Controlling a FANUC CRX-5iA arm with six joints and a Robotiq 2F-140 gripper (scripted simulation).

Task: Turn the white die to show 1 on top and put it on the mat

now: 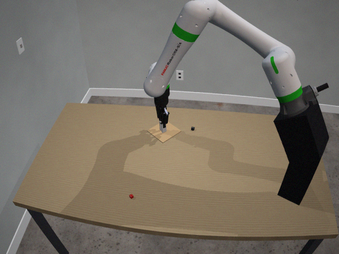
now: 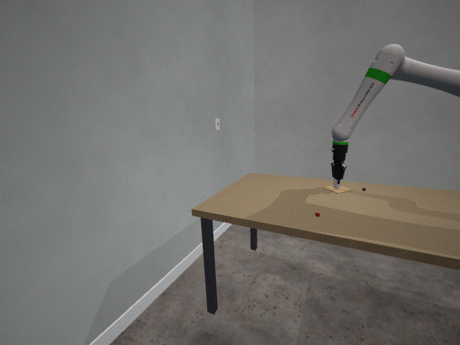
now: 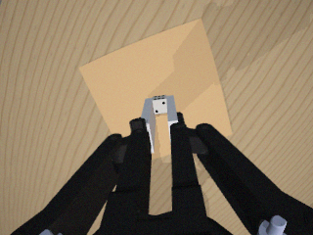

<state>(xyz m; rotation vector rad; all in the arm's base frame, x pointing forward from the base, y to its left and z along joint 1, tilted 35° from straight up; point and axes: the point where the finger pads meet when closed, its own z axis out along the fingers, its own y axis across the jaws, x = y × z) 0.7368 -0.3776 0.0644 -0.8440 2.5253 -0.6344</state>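
The tan mat is 4 cm below my hand. Round my hand: black die (17 cm behind, 3 cm below, 2 cm to the right); then white die (3 cm below, 1 cm behind); then red die (48 cm to the left, 12 cm ahead, 3 cm below).
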